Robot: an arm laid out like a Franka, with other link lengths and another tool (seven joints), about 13 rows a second.
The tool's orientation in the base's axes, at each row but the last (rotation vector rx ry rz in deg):
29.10 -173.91 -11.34
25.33 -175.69 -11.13
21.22 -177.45 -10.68
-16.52 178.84 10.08
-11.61 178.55 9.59
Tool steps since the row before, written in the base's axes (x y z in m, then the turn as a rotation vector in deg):
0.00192 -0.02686 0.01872 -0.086 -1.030 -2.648
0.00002 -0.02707 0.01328 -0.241 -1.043 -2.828
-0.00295 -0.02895 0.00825 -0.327 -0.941 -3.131
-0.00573 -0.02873 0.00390 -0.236 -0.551 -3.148
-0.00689 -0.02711 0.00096 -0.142 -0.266 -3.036
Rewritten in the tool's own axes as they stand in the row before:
0.00766 -0.02326 -0.02182 0.324 -1.298 2.508
0.00791 -0.02405 -0.01637 0.473 -1.290 2.694
0.00972 -0.02625 -0.01146 0.532 -1.208 3.009
0.01083 -0.02658 -0.00703 0.371 -0.845 3.069
0.01029 -0.02573 -0.00392 0.239 -0.565 2.989

